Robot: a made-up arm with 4 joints.
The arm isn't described. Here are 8 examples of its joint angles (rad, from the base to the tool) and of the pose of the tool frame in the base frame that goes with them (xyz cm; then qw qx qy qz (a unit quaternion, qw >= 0)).
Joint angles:
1: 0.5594 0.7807 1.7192 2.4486
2: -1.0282 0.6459 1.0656 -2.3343
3: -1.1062 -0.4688 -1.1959 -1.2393
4: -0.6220 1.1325 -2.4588 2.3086
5: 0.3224 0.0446 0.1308 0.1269
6: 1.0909 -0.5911 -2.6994 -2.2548
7: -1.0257 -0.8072 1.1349 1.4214
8: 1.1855 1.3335 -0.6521 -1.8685
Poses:
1: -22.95 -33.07 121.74 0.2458 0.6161 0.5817 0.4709
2: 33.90 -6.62 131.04 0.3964 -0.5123 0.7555 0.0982
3: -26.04 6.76 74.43 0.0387 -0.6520 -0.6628 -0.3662
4: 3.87 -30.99 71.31 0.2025 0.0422 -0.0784 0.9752
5: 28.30 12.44 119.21 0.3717 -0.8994 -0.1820 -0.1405
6: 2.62 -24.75 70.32 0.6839 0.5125 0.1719 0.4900
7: -3.29 10.61 131.56 0.5381 0.3438 -0.7512 0.1674
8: -8.53 -41.03 93.64 0.4192 -0.0998 -0.8961 0.1066
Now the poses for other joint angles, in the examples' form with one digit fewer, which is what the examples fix.
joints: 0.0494 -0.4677 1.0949 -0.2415
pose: 20.7 3.6 136.4 0.771 -0.611 -0.149 -0.098
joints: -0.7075 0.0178 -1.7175 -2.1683
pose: 6.0 8.2 67.1 0.123 0.669 0.153 0.717
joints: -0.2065 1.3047 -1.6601 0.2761
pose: 10.1 -17.7 65.9 0.097 0.848 -0.034 -0.520
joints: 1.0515 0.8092 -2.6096 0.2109
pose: -29.8 -3.8 69.7 0.012 0.503 -0.198 -0.841
